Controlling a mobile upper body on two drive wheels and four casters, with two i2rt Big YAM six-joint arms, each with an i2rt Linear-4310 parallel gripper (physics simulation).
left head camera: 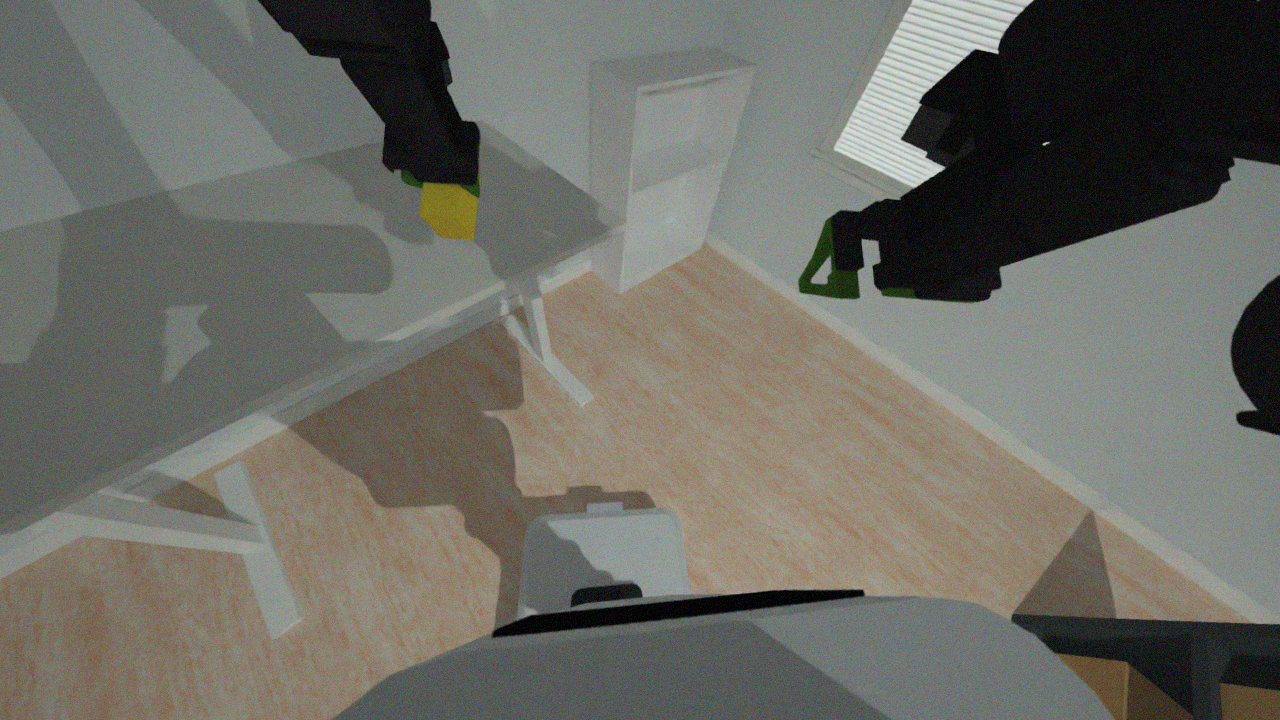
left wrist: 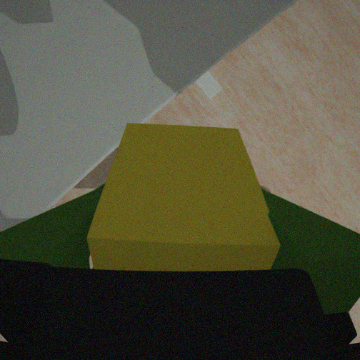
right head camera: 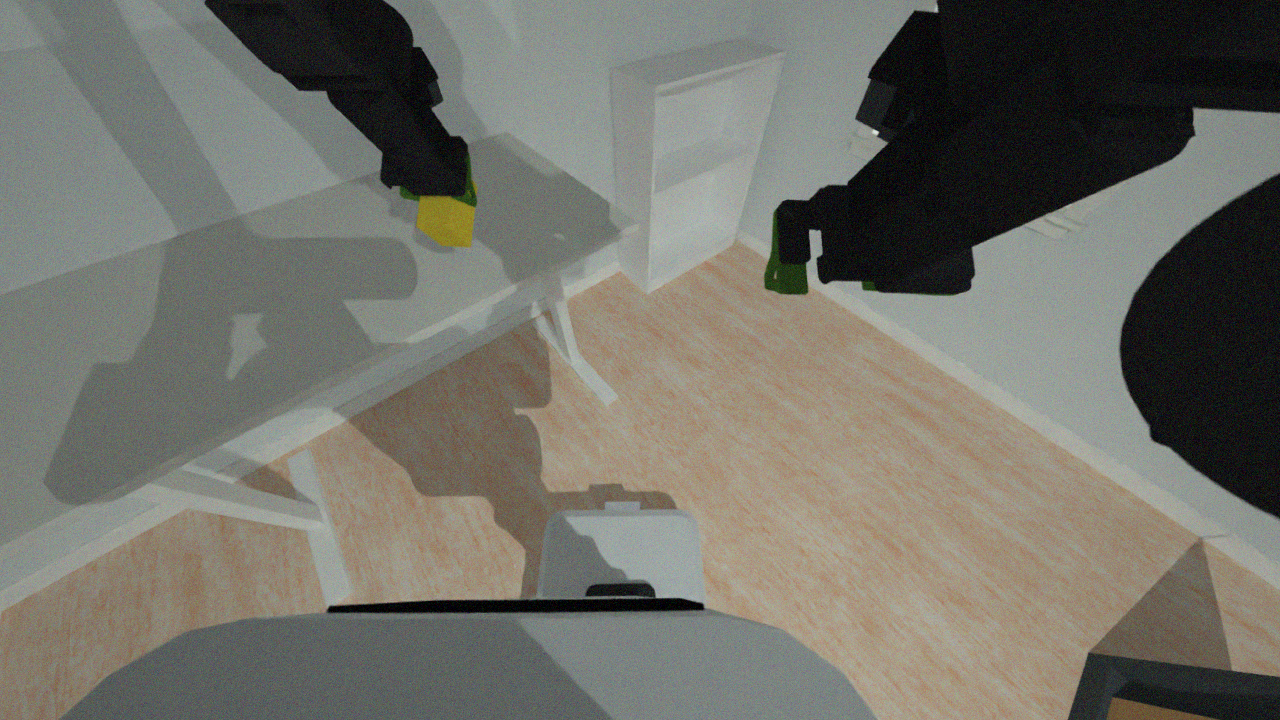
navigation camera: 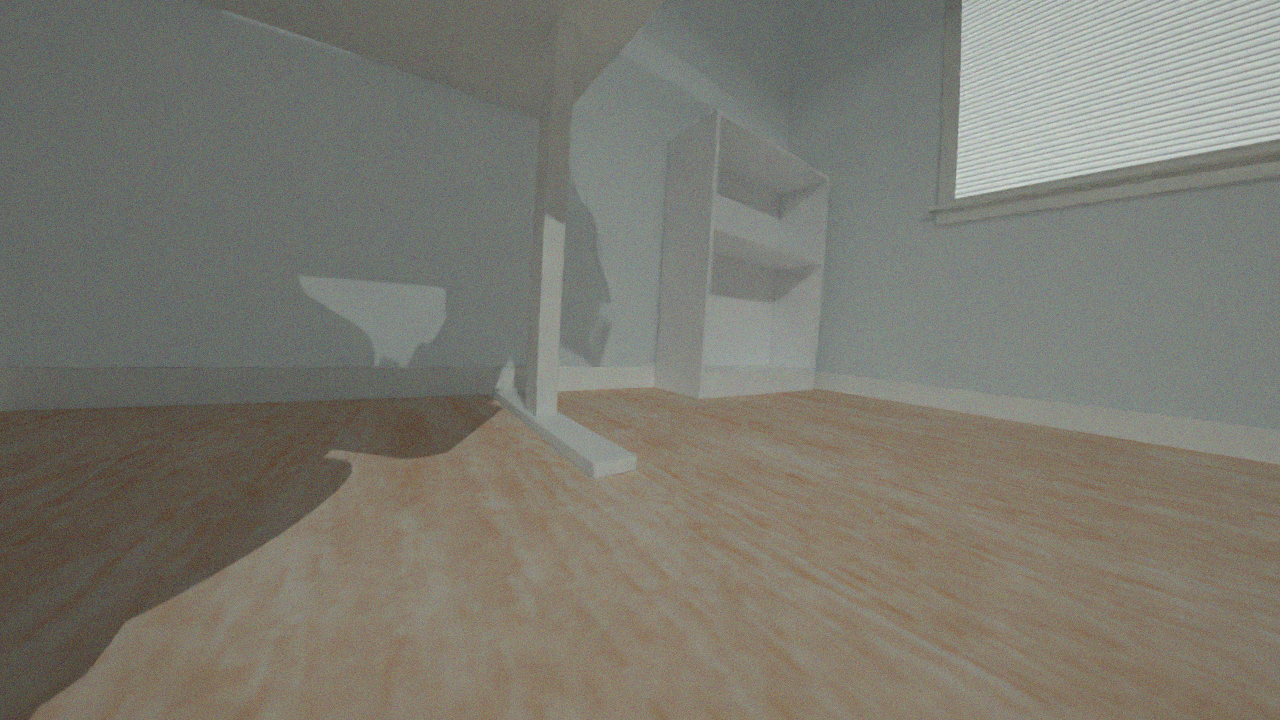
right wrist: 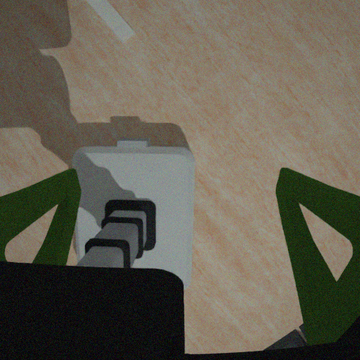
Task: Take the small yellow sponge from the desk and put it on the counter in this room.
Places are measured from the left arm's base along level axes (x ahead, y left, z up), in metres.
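Pixels of known places: left gripper, fingertip midpoint: (right head camera: 461, 202); right gripper, fingertip midpoint: (left head camera: 842, 287) (right head camera: 815, 282).
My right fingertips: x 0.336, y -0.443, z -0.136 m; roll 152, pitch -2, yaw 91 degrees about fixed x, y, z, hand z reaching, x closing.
Note:
Ahead of a thing's pixels: the offset from my right fingertips to its top centre. "*": to the spot under its first point.
The small yellow sponge {dx +0.227, dy +0.447, dz -0.005 m} (left head camera: 450, 217) (right head camera: 445, 223) (left wrist: 180, 185) is held between the fingers of my left gripper (left head camera: 447, 197) (right head camera: 438, 195) (left wrist: 178, 181), which is shut on it. In the head views it hangs over the far part of a long grey-white table (left head camera: 554, 214) (right head camera: 572, 214) (left wrist: 65, 100) (navigation camera: 429, 44); I cannot tell whether this is the desk or the counter. My right gripper (left head camera: 868, 293) (right head camera: 836, 286) (right wrist: 177, 179) is open and empty, off to the right of the table, above the floor.
A white bookshelf (left head camera: 613, 179) (right head camera: 631, 179) (navigation camera: 689, 268) stands in the corner beyond the table. A table leg {* dx +0.759, dy +0.495, dz -1.016 m} (navigation camera: 546, 313) has a foot on the floor. A dark rack (left head camera: 1203, 671) (right head camera: 1163, 671) with brown boxes is at bottom right. Walls and a blinds-covered window (left head camera: 913, 98) (navigation camera: 1118, 98) are at right.

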